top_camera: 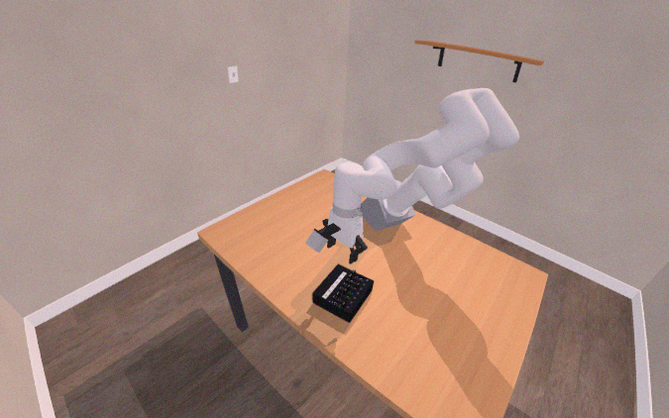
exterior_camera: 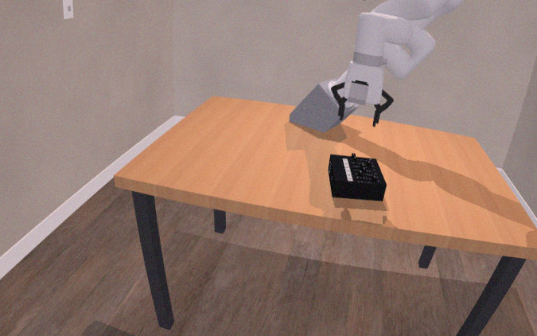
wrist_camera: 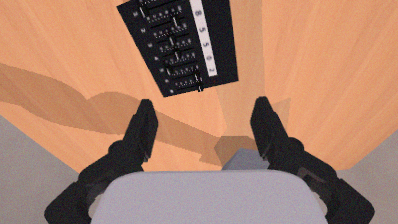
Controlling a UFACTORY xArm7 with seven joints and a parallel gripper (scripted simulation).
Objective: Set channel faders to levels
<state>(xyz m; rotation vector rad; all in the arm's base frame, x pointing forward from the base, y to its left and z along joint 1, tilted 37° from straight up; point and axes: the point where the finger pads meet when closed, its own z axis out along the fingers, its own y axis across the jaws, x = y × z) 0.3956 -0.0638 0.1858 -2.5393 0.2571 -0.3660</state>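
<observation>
Right now the fader 4 cap is 4 cm to the left of my hand and 14 cm below it. Also, from my hand: fader 2 cap 5 cm ahead, 3 cm to the left, 14 cm below; then channel 6 fader cap 4 cm behind, 1 cm to the left, 14 cm below; then fader 3 cap 2 cm ahead, 4 cm to the left, 14 cm below.
</observation>
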